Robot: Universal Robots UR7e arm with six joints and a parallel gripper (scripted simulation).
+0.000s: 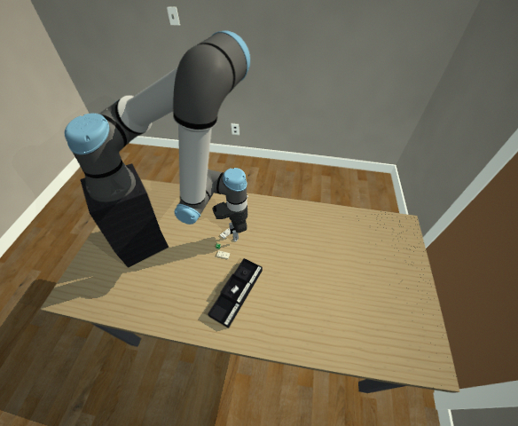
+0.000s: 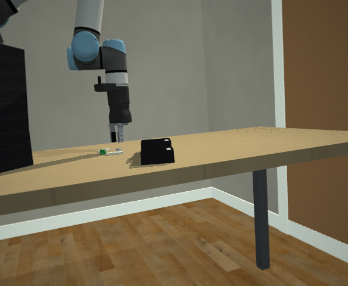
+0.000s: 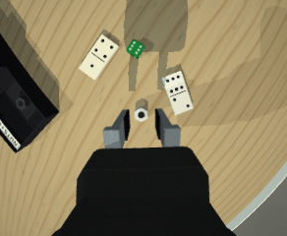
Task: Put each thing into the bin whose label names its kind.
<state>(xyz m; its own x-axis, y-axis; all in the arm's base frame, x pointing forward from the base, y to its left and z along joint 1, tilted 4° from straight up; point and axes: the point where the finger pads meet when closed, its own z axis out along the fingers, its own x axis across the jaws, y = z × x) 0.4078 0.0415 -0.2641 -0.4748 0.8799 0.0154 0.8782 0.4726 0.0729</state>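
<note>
My gripper is now 40 mm above the metal nut. The rest, counted from my hand: cream plate (40 mm behind, 80 mm to the right, 40 mm below); green die (70 mm behind, 40 mm to the right, 40 mm below); white rectangular piece (40 mm behind, 30 mm to the left, 40 mm below).
</note>
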